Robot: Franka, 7 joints.
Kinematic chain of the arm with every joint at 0, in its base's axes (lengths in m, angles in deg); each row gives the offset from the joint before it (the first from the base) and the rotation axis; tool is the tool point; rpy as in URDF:
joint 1: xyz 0 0 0.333 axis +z
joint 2: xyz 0 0 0 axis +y
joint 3: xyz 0 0 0.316 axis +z
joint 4: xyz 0.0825 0 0 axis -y
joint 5: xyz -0.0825 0 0.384 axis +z
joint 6: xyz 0 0 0 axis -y
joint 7: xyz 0.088 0 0 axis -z
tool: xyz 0 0 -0.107 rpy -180 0 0
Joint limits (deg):
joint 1: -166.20..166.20
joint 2: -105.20..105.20
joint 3: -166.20..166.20
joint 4: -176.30..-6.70
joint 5: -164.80..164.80
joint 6: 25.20..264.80
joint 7: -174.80..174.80
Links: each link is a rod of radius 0.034 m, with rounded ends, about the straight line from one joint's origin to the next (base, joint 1, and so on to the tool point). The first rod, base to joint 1, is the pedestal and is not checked.
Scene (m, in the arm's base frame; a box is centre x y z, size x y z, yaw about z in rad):
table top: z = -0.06
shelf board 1: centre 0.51 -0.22 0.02 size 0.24 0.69 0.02 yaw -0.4
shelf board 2: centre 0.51 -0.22 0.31 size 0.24 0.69 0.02 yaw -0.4
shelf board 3: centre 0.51 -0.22 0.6 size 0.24 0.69 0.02 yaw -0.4
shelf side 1: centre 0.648 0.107 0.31 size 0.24 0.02 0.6 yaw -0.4
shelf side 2: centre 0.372 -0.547 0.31 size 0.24 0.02 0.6 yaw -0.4
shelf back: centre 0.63 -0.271 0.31 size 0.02 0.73 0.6 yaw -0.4
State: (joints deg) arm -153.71 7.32 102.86 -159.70 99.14 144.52 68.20
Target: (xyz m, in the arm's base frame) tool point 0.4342 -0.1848 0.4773
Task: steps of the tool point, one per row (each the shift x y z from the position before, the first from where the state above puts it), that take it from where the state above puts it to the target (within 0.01 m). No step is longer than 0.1 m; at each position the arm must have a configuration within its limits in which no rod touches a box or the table.
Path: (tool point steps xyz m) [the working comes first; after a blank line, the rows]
Joints at the target: -148.01 31.36 127.21 -138.23 99.34 136.45 68.20
Straight joint move there: touches shelf board 2.

1: 0.0511 0.0451 0.0396
2: 0.0313 0.0382 0.0685
3: 0.0034 0.0312 0.0849
4: -0.0271 0.0264 0.0873
5: 0.0478 -0.0307 -0.0004
6: 0.0512 -0.0222 -0.0013
7: 0.0532 -0.0114 0.0018

